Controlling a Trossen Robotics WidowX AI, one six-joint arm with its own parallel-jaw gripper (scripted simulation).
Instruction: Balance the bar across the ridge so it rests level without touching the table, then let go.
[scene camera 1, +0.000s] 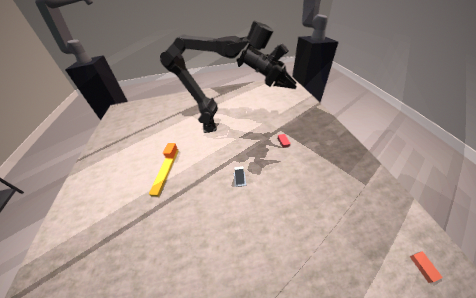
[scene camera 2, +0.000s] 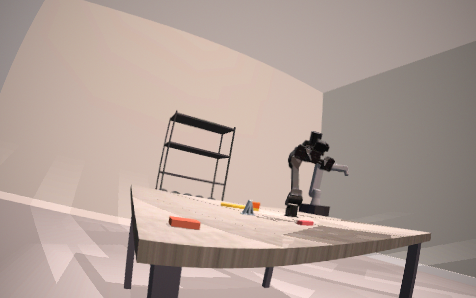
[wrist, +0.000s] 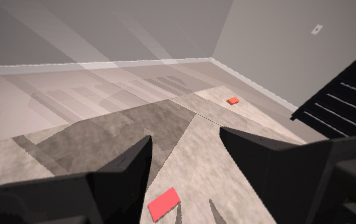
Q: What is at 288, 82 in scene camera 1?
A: My gripper.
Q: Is my gripper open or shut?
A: Open.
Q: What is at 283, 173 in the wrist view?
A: My gripper.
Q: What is my gripper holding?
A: Nothing.
